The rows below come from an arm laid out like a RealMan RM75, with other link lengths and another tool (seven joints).
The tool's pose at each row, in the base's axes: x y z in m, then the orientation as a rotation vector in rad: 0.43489 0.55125 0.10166 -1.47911 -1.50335 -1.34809; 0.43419 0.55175 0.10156 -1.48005 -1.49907 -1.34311; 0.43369 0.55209 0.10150 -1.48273 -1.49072 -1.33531; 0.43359 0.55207 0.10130 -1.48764 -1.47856 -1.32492; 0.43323 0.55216 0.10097 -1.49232 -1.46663 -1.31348; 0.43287 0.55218 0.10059 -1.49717 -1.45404 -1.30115; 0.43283 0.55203 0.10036 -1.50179 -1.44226 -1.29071
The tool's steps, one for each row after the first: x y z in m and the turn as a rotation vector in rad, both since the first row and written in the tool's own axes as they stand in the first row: 0.00019 -0.00077 0.00034 0.00238 0.00068 0.00534; 0.00033 -0.00132 0.00057 0.00530 0.00177 0.01505; 0.00015 -0.00146 0.00059 0.00834 0.00283 0.02895; -0.00006 -0.00189 0.00069 0.01219 0.00366 0.04314; -0.00035 -0.00233 0.00073 0.01642 0.00449 0.05823; -0.00061 -0.00240 0.00065 0.01955 0.00536 0.07187
